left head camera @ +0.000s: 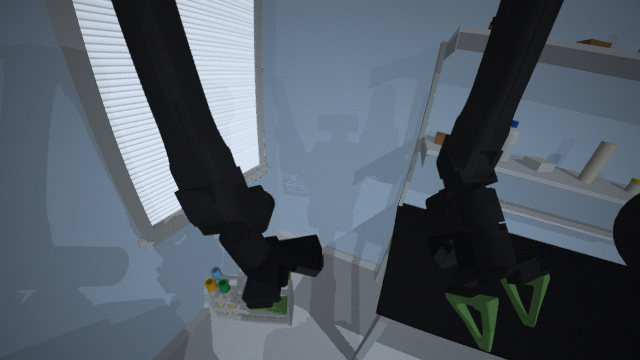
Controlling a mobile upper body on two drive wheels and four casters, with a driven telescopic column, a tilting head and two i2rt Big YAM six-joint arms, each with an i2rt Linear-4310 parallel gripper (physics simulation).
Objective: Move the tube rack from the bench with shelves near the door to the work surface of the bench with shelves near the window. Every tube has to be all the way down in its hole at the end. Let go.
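Frame: origin at the left arm's base, x ahead, y left, z up, level; millimetres.
Seen in the pictures: left gripper, fingertip midpoint: (285, 298); right gripper, fingertip midpoint: (508, 337).
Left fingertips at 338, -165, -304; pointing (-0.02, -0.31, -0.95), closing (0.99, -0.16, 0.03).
Observation:
Offsets run from my left fingertips to a thing's middle, as dx, dy, dz. "pt": to the spot under its first point. Level surfaces: height alone.
The white tube rack @[+11, +69, -22] (240, 315) hangs in the air at the lower left of the picture. My left gripper (272, 304) is shut on the rack, with a green finger showing inside its right part; the wrist hides much of the rack. Tubes with a blue cap @[+36, +134, -3] (216, 273), a yellow cap @[+10, +138, -3] (210, 285) and a green cap @[+6, +112, -2] (224, 285) stand at its left end; how deep they sit cannot be told. My right gripper (511, 317) is open, over the black top of the bench with shelves @[dz -288] (415, 280) near the window.
The window @[pt +872, +313, +391] (220, 75) with white blinds is at the upper left. The lower shelf @[dz +169] (565, 180) above the bench holds a white bottle @[+346, -930, +258] (509, 144), a pale cylinder @[+136, -1271, +258] (597, 162) and small boxes. The bench's near left corner and leg @[pt +68, -354, -551] (371, 334) stand right of the rack.

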